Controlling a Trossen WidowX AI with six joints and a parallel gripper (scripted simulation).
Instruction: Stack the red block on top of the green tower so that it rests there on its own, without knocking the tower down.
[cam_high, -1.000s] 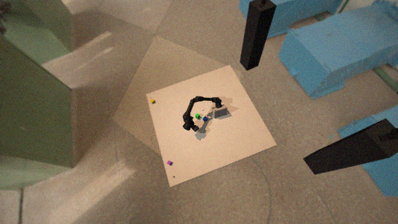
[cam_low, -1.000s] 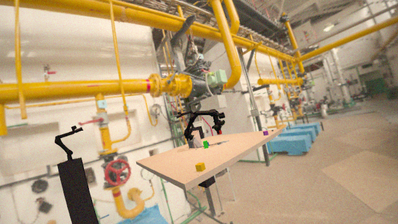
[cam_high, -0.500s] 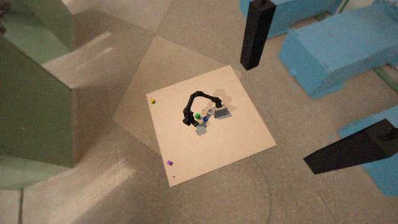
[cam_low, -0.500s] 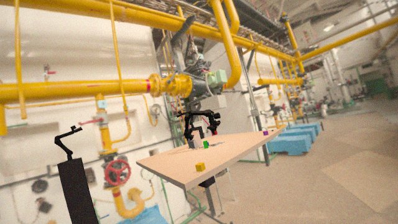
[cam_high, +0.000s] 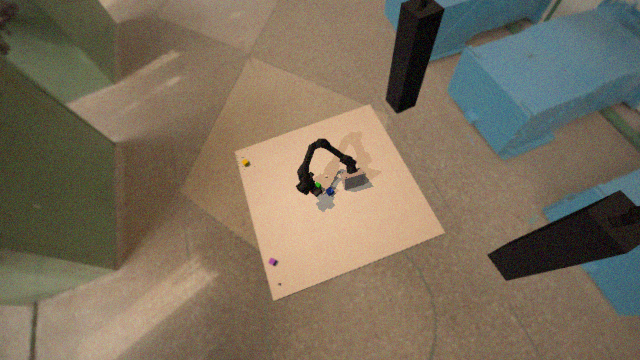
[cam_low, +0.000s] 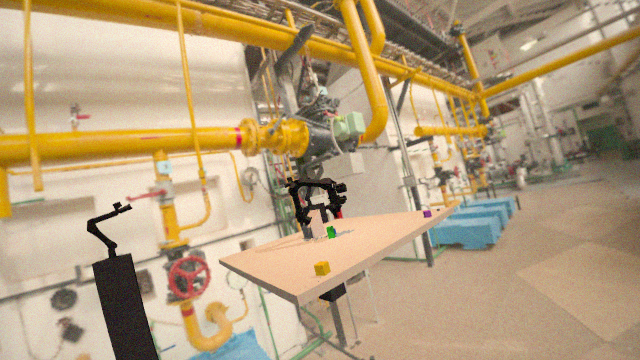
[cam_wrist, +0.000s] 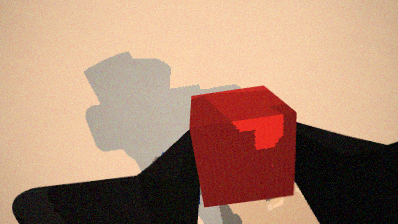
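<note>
Right now the blue block is 13 cm behind my gripper tip, 11 cm below it and 2 cm to the left of it. Round my gripper tip: red block: 1 cm above; then purple block: 48 cm ahead, 32 cm to the left, 11 cm below; then yellow block: 55 cm to the right, 39 cm ahead, 11 cm below.
</note>
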